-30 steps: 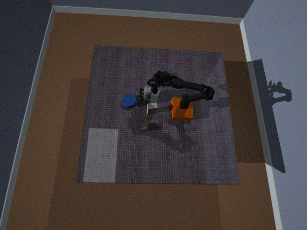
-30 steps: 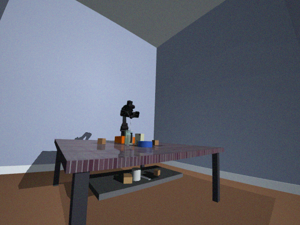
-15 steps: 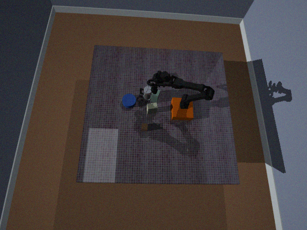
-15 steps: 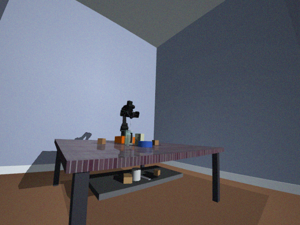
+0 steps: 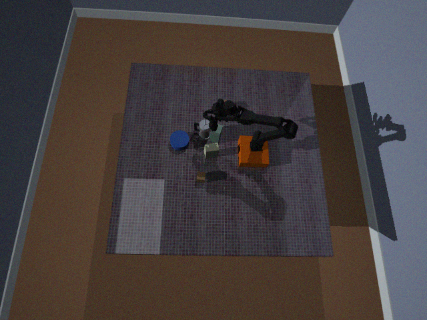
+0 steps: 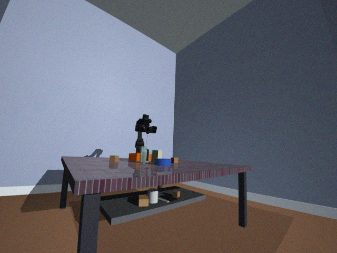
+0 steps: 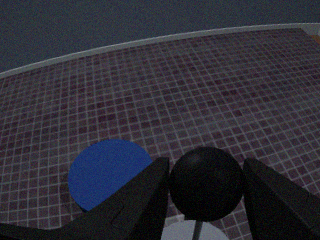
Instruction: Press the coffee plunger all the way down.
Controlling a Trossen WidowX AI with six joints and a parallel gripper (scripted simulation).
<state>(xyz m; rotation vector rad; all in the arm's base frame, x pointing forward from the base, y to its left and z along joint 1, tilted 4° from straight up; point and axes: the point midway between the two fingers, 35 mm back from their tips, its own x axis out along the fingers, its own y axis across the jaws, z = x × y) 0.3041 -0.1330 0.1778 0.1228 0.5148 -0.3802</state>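
The coffee press lies 130 mm below my gripper tip. The rest, counted from my gripper tip: blue disc 230 mm below, 150 mm ahead, 50 mm to the left; pale green box 180 mm below, 80 mm behind, 30 mm to the left; pale box 200 mm below, 150 mm to the left, 40 mm behind.
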